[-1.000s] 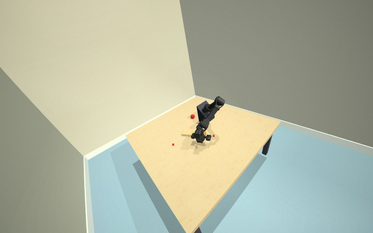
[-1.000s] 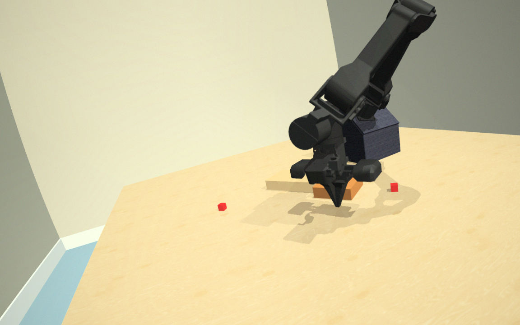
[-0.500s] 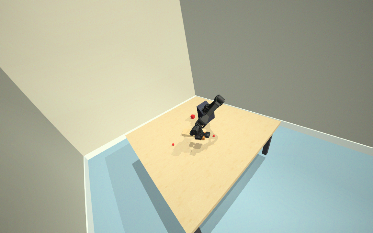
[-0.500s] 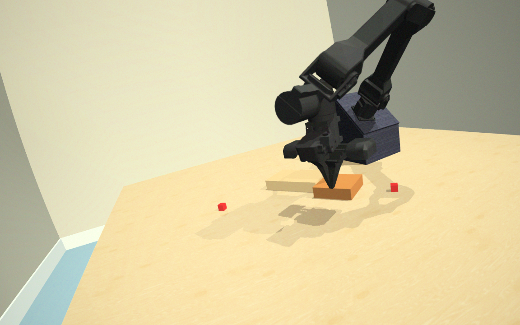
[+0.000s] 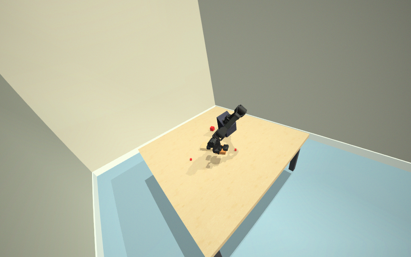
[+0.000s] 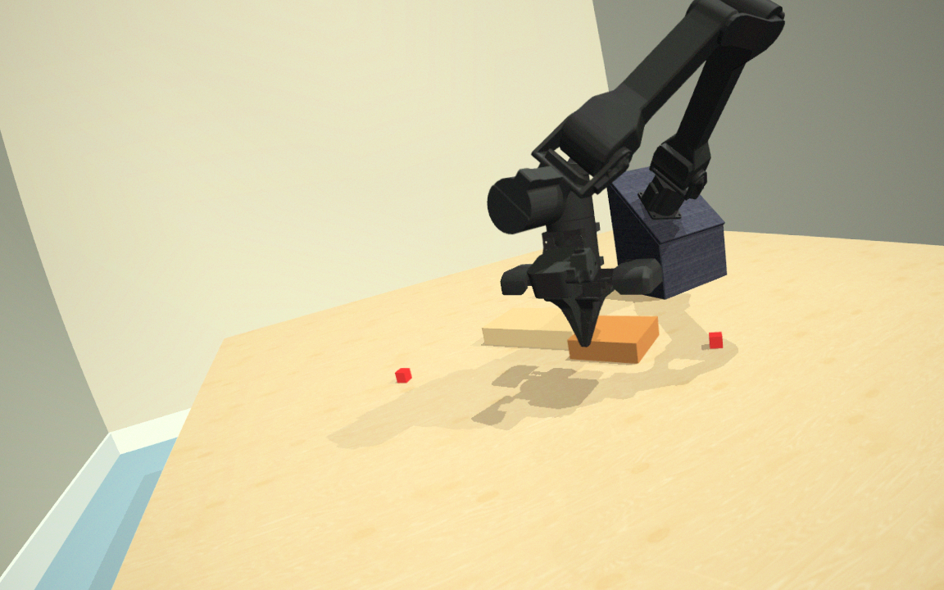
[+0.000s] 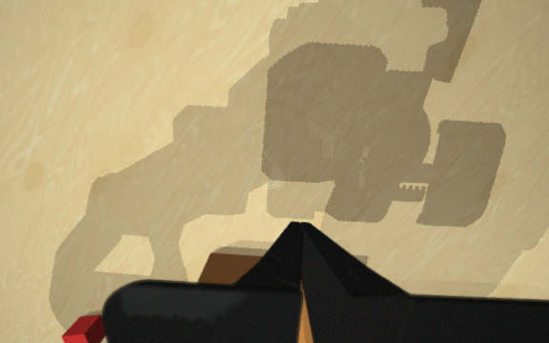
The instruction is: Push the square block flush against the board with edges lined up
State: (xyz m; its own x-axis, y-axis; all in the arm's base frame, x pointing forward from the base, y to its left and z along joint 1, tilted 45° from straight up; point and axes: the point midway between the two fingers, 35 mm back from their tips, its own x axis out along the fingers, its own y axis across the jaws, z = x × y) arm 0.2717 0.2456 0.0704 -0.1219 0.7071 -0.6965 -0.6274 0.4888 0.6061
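Now: the orange-brown square block 70 mm behind my gripper tip, 50 mm to the right of it and 30 mm below it. From my gripper tip the other things lie so: pale board (10 mm behind, 180 mm to the right, 30 mm below).
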